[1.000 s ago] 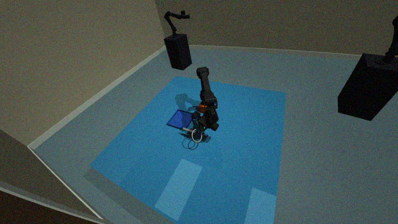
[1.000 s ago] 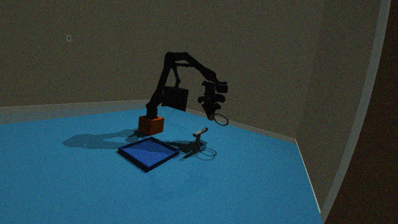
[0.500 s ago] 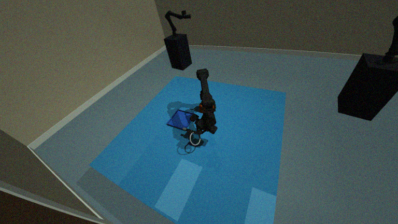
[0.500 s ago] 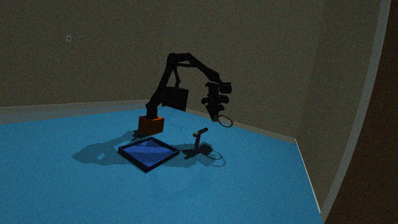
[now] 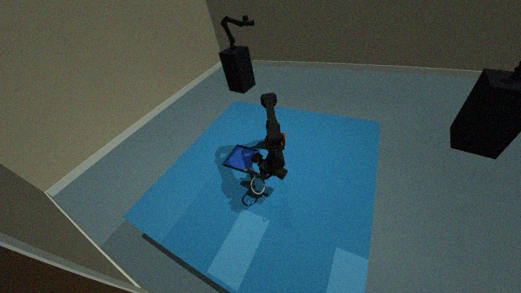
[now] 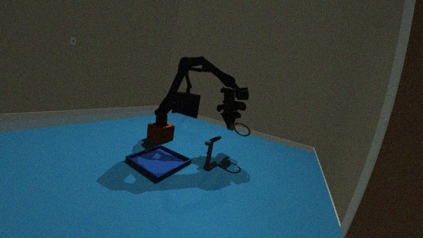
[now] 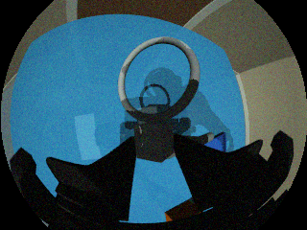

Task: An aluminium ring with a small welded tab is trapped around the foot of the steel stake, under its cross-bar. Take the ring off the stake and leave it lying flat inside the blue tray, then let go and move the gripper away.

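My gripper tip is 50 mm short of the aluminium ring, 10 mm to the right of it and 10 mm below it. Also, from my gripper tip: blue tray (130 mm behind, 310 mm to the right, 150 mm below).
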